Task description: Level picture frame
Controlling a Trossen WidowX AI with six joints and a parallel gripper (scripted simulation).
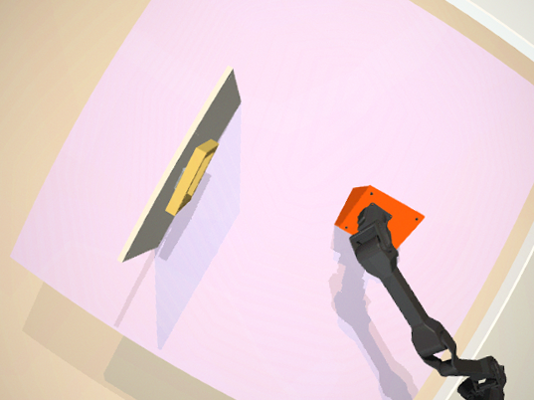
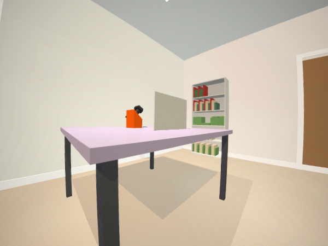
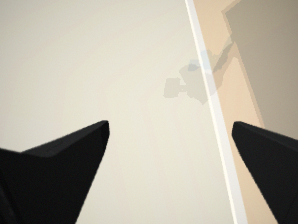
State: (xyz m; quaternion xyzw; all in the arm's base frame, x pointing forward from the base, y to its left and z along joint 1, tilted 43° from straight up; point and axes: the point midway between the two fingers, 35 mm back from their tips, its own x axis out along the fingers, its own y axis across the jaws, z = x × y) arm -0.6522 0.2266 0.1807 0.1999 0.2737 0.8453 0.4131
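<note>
The picture frame lies 1090 mm ahead of my gripper tip, 160 mm to the right of it and 100 mm above it. Also, from my gripper tip: wall panel (1100 mm ahead, 160 mm to the right, 90 mm above).
</note>
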